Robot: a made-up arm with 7 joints. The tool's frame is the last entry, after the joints. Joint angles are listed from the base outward.
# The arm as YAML. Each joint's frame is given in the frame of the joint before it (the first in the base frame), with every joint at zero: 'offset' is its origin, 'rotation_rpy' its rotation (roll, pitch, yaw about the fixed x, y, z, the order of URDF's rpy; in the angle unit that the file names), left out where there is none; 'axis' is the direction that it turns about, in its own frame. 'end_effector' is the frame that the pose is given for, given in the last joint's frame.
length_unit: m
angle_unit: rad
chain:
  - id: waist
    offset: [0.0, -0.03, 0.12]
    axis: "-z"
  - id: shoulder
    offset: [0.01, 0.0, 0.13]
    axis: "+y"
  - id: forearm
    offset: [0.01, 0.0, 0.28]
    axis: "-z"
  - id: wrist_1
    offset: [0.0, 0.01, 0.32]
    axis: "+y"
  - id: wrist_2
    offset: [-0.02, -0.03, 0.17]
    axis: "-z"
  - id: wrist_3
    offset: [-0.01, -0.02, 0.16]
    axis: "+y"
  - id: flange
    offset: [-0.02, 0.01, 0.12]
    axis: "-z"
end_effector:
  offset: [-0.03, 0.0, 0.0]
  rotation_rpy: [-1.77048, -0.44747, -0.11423]
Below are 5 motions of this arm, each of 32 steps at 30 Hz.
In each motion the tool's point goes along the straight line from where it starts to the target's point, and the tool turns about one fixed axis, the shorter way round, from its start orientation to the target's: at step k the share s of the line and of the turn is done. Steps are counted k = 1, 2, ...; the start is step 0. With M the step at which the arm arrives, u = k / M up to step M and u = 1 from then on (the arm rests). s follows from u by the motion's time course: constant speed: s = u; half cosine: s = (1 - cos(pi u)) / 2; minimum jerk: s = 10 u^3 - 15 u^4 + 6 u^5.
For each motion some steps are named. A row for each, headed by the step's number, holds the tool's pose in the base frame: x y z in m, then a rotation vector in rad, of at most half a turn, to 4 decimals.
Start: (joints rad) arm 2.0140 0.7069 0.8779 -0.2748 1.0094 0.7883 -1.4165
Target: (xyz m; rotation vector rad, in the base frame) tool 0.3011 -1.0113 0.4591 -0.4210 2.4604 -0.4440
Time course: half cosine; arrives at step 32
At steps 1, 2, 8, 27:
1: -0.1912 -0.5520 1.1124 -0.2745 1.9331 -1.9837
2: -0.1876 -0.5554 1.1077 -0.2761 1.9398 -1.9736
8: -0.1201 -0.6184 1.0180 -0.3040 2.0594 -1.7771
27: 0.2720 -0.9841 0.4978 -0.4162 2.4516 -0.5394

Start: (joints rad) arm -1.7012 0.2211 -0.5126 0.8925 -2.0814 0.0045 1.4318
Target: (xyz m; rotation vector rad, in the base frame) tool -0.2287 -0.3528 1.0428 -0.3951 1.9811 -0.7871
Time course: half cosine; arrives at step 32
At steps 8, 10, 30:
8: -0.1891 0.3603 1.0521 0.6478 1.7140 -2.4020
10: -0.1926 0.2970 1.0513 0.5396 1.7868 -2.2680
30: -0.2283 -0.3448 1.0429 -0.3856 1.9839 -0.8057

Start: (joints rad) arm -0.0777 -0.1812 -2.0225 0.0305 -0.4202 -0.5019 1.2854
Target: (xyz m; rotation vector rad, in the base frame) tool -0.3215 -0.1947 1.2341 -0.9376 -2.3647 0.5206
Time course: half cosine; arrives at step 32
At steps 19, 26, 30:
19: -0.2359 -0.1640 1.2483 -0.9886 -1.8949 0.4817
26: -0.3012 -0.1874 1.2375 -0.9540 -2.2528 0.5125
30: -0.3192 -0.1939 1.2345 -0.9396 -2.3519 0.5197

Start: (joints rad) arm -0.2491 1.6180 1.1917 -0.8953 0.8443 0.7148 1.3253
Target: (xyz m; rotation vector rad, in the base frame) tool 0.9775 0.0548 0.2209 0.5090 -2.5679 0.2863
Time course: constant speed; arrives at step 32
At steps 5, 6, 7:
5: 0.8378 0.4071 0.3369 1.1015 -1.4517 1.3046
6: 0.8430 0.3941 0.3326 1.0867 -1.5013 1.2756
7: 0.8482 0.3810 0.3283 1.0714 -1.5505 1.2458

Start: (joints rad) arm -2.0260 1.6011 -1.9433 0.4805 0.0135 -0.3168 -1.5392
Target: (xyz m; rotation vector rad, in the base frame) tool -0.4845 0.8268 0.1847 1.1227 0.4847 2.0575
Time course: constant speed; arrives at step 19
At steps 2, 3, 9, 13, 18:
2: -0.5695 0.8399 0.1976 2.0221 0.9396 2.0842
3: -0.5645 0.8392 0.1968 1.9673 0.9115 2.0918
9: -0.5345 0.8345 0.1923 1.6429 0.7462 2.1111
13: -0.5145 0.8314 0.1892 1.4316 0.6395 2.1014
18: -0.4895 0.8276 0.1855 1.1735 0.5101 2.0671

